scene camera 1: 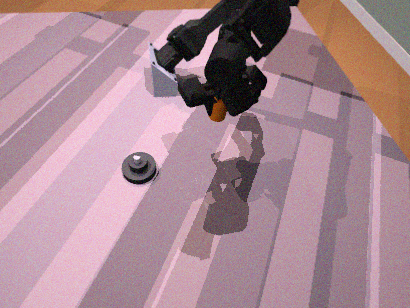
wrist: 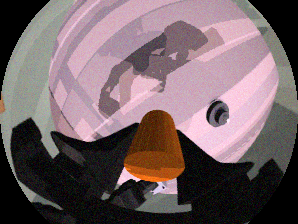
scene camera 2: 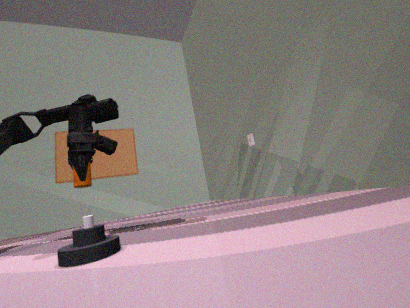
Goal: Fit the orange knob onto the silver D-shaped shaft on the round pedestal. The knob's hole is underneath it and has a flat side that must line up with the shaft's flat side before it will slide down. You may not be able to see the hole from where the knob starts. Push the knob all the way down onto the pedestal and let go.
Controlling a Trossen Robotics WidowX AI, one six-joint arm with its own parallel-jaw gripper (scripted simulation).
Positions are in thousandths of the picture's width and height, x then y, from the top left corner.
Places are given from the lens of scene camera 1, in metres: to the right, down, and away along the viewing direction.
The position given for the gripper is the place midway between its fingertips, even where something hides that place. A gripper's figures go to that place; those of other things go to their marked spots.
gripper (scene camera 1: 530,365): 0.03, -0.10, 0.65
pedestal with silver shaft (scene camera 1: 338,547): -0.16, 0.04, 0.65
